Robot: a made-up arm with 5 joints.
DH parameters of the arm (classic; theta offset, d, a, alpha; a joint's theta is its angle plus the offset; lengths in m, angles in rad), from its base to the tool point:
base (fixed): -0.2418 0 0.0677 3.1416
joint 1: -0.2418 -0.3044 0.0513 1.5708
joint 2: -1.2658 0 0.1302 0
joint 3: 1.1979 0 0.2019 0
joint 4: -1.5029 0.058 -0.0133 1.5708
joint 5: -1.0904 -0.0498 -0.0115 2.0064
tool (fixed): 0.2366 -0.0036 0 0
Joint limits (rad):
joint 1: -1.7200..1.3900
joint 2: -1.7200..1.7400
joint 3: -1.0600..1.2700
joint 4: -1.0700..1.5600
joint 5: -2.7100..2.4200
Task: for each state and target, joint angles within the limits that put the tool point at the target. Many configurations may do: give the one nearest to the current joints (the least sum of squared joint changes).
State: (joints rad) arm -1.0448 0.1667 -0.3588 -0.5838 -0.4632
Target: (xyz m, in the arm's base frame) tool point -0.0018 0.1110 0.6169
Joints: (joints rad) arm -1.5565 -0.8508 0.0567 -0.7446 -0.5240
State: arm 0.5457 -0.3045 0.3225 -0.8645 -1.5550
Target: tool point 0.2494 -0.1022 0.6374
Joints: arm 0.7433 -0.2648 -0.5443 -0.6359 -1.5227
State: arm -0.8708 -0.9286 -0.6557 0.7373 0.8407
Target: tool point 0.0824 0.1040 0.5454
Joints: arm -0.8830 -1.0676 0.0679 1.1301 0.8946
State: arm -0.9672 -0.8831 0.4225 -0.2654 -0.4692
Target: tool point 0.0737 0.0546 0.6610
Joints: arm -0.1744 -0.8784 -0.4392 -0.3574 -0.7262
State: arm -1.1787 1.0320 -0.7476 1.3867 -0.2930
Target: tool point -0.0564 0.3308 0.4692
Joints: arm -1.7185 0.5598 -1.0600 0.8834 -0.3924
